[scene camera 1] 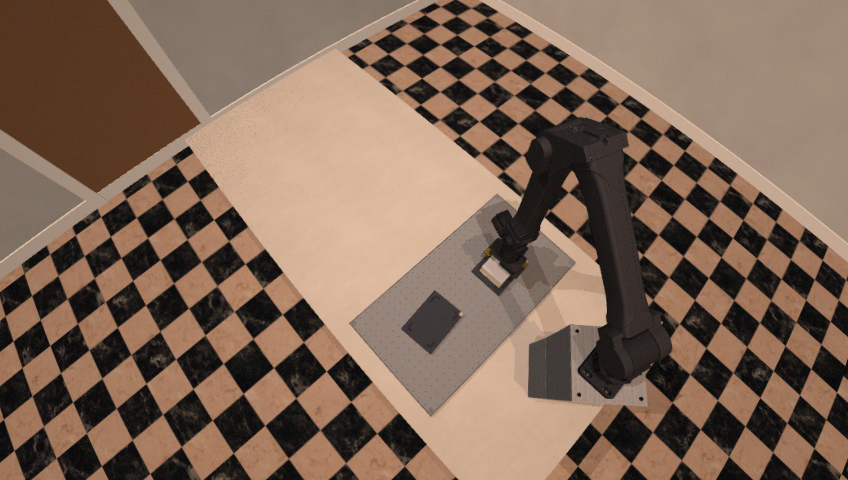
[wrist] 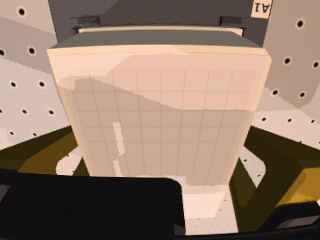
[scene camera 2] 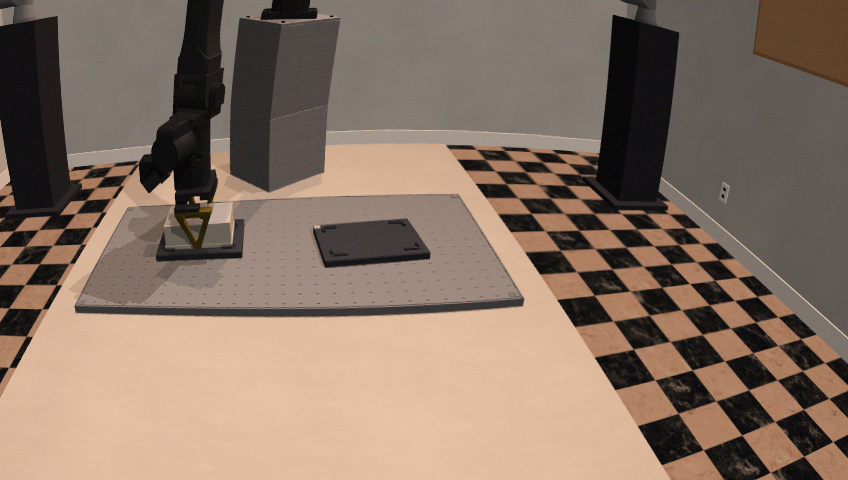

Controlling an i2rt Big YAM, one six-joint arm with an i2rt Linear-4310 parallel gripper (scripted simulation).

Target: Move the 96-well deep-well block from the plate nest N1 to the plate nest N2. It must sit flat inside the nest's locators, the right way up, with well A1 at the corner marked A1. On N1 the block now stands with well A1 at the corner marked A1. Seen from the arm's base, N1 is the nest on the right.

Labels:
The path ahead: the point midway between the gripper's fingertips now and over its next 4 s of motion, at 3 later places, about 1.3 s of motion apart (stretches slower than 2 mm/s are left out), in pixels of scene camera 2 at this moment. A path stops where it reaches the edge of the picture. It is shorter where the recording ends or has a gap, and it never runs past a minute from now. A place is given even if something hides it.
My gripper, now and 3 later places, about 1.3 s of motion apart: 200,236; 201,205; 219,189; 282,187

